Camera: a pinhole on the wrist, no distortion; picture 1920 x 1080 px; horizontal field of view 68.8 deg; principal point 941.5 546.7 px. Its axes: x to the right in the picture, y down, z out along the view. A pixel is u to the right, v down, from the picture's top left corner.
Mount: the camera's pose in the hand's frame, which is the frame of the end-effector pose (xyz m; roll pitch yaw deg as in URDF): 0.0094 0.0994 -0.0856 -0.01 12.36 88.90
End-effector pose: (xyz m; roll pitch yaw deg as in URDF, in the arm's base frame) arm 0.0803 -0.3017 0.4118 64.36 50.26 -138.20
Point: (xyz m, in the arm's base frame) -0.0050 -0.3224 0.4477
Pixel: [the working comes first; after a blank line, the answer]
In the camera's frame: -0.0757 -0.0133 0.1458

213.5 418.6
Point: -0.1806 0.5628 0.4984
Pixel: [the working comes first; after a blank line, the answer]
In the camera's frame: -0.8128 0.3070 0.5594

outside the picture
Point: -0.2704 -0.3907 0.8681
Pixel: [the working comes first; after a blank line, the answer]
In the camera's frame: 0.2028 0.1611 0.5251

1483.0 976.9
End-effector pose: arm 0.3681 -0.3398 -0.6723 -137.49 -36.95 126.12
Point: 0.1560 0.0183 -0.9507
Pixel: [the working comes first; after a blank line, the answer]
In the camera's frame: 0.1586 -0.1496 0.4507

1435.0 81.3
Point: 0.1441 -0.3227 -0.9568
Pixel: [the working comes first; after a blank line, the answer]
In the camera's frame: -0.1061 0.0635 0.4203

587.5 758.6
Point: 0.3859 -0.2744 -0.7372
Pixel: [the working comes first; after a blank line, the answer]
In the camera's frame: -0.0311 0.0144 0.1026

516.5 743.6
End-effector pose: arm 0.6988 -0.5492 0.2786 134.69 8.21 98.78
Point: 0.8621 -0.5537 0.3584
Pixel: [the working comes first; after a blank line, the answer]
In the camera's frame: 0.0328 0.0511 0.1579

1232.4 1000.5
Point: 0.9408 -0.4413 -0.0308
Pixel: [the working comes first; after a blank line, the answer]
In the camera's frame: -0.2271 -0.1063 0.4372

213.3 205.7
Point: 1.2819 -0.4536 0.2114
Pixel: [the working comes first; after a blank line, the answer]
In the camera's frame: 0.1451 -0.0005 0.5968

1282.4 545.4
